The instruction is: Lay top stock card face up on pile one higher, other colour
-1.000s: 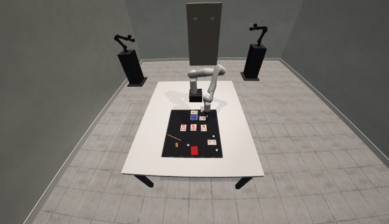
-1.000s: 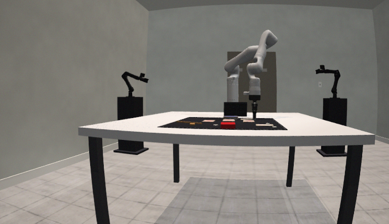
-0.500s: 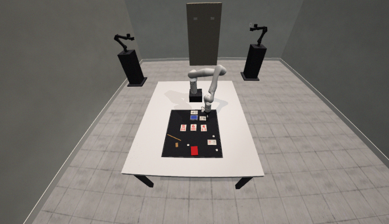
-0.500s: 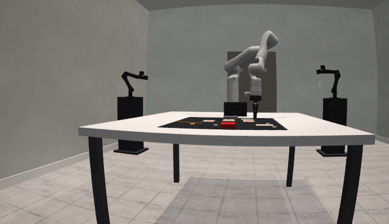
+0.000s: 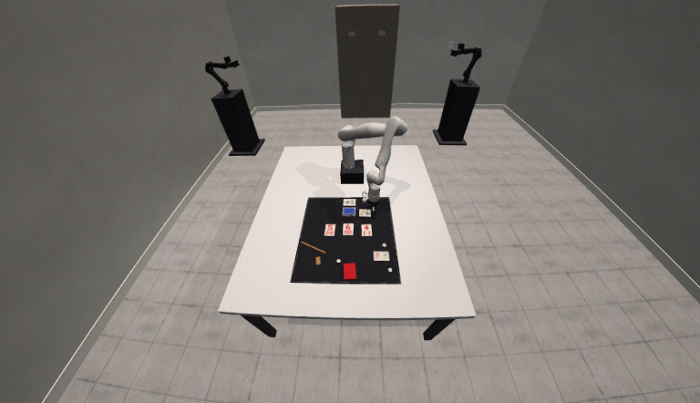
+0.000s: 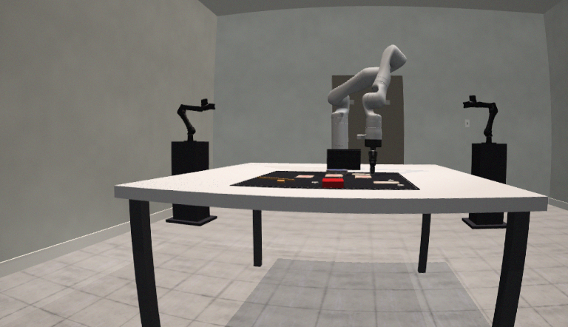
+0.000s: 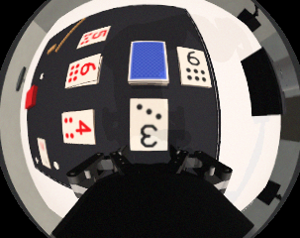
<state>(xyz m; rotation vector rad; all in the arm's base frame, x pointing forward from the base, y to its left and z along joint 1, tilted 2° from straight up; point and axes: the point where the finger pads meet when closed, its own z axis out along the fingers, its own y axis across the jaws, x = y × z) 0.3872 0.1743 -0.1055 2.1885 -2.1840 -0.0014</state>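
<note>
My hand is 40 mm to the left of the blue-backed card and 10 mm above it. Also, from my hand: black mat 170 mm ahead, 160 mm to the right, 30 mm below; black 6 card 160 mm to the right, 90 mm behind, 10 mm below; red block 430 mm ahead, 130 mm to the right.
</note>
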